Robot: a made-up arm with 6 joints.
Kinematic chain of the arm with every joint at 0, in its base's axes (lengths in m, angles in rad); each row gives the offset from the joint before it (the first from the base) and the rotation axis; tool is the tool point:
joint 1: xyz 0 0 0.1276 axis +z
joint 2: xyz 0 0.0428 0 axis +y
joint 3: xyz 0 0 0.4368 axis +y
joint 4: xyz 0 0 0.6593 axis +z
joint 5: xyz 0 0 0 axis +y
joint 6: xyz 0 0 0.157 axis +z
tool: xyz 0 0 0
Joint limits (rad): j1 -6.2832..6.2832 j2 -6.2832..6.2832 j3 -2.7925..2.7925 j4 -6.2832..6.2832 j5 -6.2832..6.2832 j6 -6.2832..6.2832
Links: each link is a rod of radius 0.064 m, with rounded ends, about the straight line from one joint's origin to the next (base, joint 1, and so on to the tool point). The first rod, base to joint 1, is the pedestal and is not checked.
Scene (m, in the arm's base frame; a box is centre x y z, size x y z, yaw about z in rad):
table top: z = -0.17
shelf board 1: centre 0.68 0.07 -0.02 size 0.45 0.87 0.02 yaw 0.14
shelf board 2: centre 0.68 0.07 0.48 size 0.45 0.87 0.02 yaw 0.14
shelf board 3: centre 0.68 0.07 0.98 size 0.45 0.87 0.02 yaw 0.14
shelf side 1: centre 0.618 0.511 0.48 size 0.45 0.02 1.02 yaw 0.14
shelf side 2: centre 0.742 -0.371 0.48 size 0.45 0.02 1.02 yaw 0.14
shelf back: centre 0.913 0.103 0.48 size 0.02 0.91 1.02 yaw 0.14
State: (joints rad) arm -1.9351 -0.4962 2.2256 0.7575 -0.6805 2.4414
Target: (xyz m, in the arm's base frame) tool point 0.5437 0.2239 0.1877
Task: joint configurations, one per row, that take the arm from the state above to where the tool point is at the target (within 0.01 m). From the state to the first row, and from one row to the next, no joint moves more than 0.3 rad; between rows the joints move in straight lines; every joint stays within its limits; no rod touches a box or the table.
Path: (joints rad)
1: -1.6497 -0.4979 2.2800 0.9605 -0.6629 2.3863
2: -1.3642 -0.4997 2.3345 1.1635 -0.6452 2.3311
3: -1.0788 -0.5014 2.3889 1.3666 -0.6276 2.2760
4: -0.7933 -0.5031 2.4434 1.5696 -0.6099 2.2208
5: -0.5038 -0.4594 2.4323 1.3294 -0.5352 2.2760
6: -0.2144 -0.4156 2.4213 1.0892 -0.4604 2.3311
7: 0.0751 -0.3718 2.4102 0.8491 -0.3857 2.3863
8: 0.3646 -0.3281 2.3992 0.6089 -0.3109 2.4414

